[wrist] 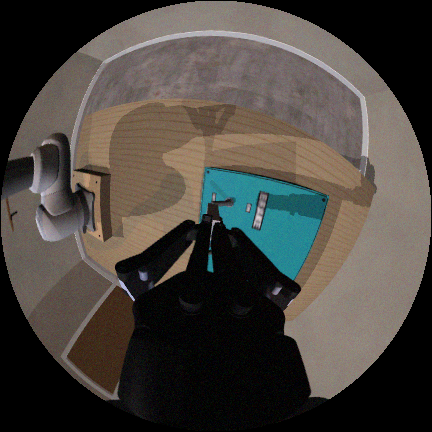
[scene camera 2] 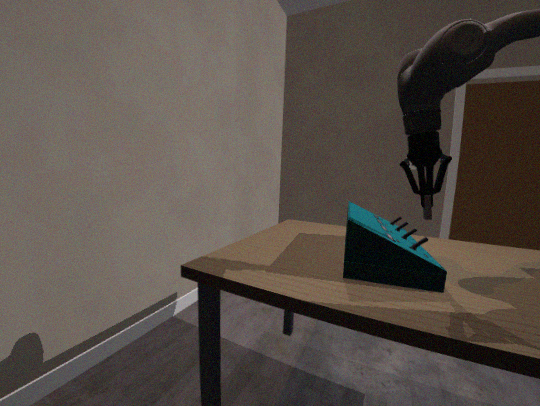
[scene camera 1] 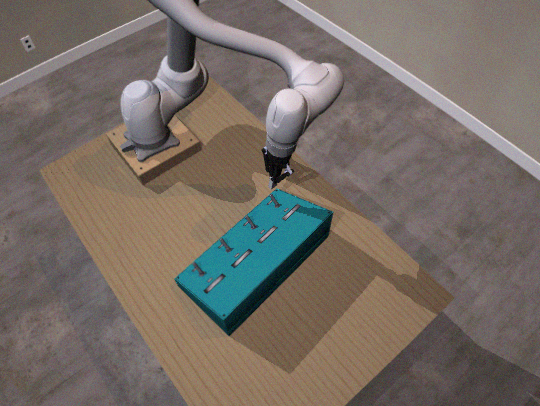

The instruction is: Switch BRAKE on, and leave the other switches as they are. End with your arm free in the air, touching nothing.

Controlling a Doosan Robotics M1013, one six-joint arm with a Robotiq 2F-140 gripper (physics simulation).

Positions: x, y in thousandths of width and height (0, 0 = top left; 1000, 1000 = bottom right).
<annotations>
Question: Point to a teal sloped switch panel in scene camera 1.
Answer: At 434, 696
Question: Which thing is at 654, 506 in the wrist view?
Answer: A teal sloped switch panel.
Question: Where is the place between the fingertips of my gripper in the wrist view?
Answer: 487, 490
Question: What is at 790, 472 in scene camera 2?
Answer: My gripper.
</annotations>
